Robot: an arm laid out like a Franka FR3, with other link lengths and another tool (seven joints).
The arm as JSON. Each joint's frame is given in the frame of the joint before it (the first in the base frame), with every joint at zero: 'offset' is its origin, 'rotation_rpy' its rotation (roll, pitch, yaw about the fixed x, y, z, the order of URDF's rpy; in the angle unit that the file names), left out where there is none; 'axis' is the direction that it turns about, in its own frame. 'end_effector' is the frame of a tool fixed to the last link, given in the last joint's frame.
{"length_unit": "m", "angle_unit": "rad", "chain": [
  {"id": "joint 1", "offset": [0.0, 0.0, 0.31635], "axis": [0.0, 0.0, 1.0]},
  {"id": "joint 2", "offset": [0.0, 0.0, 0.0], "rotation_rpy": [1.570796, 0.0, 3.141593], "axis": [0.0, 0.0, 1.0]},
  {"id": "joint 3", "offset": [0.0, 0.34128, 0.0], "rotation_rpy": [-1.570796, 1.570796, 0.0], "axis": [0.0, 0.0, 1.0]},
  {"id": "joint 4", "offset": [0.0, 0.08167, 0.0], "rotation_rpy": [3.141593, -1.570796, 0.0], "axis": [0.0, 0.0, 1.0]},
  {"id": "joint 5", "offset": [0.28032, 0.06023, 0.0], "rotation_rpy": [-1.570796, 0.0, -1.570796], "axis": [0.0, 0.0, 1.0]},
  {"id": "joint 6", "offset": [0.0, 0.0, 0.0], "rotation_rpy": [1.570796, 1.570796, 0.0], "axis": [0.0, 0.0, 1.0]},
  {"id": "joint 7", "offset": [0.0, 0.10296, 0.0], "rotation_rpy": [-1.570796, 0.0, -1.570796], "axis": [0.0, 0.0, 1.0]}
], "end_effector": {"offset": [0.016, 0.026, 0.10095], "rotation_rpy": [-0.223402, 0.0, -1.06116]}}
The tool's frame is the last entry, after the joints.
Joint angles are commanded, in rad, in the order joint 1, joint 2, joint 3, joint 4, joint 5, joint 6, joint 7. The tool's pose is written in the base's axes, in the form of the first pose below.
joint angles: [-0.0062 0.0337 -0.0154 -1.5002 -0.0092 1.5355 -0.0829]
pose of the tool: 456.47 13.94 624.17 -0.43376 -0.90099 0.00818 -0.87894 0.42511 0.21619
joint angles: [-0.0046 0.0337 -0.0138 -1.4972 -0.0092 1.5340 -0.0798]
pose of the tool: 456.44 15.44 625.13 -0.43370 -0.90103 0.00748 -0.87931 0.42503 0.21486
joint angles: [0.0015 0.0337 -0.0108 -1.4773 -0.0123 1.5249 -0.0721]
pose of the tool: 456.08 19.37 631.50 -0.43273 -0.90151 0.00556 -0.88207 0.42466 0.20400
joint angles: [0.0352 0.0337 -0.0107 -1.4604 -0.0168 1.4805 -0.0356]
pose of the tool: 451.98 34.79 633.69 -0.43566 -0.89985 0.02142 -0.87473 0.42887 0.22566
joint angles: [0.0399 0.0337 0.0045 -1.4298 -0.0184 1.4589 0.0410]
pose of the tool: 451.47 44.63 642.77 -0.48662 -0.87343 0.01786 -0.85105 0.47857 0.21606
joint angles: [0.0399 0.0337 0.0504 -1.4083 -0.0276 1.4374 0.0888]
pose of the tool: 448.35 64.33 648.42 -0.48969 -0.87157 0.02375 -0.84972 0.48317 0.21101
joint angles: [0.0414 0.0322 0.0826 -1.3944 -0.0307 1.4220 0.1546]
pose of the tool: 445.73 79.49 652.65 -0.51820 -0.85491 0.02456 -0.83376 0.51136 0.20820
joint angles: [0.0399 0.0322 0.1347 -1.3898 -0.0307 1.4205 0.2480]
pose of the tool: 443.51 102.74 654.26 -0.55446 -0.83197 0.01971 -0.81224 0.54617 0.20485
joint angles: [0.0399 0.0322 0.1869 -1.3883 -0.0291 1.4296 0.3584]
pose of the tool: 441.43 127.08 655.88 -0.60173 -0.79867 0.00733 -0.78193 0.59094 0.19842
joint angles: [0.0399 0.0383 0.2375 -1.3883 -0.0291 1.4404 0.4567]
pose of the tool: 440.32 150.29 654.48 -0.63897 -0.76923 -0.00101 -0.75423 0.62625 0.19735
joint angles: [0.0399 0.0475 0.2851 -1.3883 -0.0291 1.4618 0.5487]
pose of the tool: 440.43 172.28 652.94 -0.67210 -0.74027 -0.01674 -0.72836 0.65688 0.19494
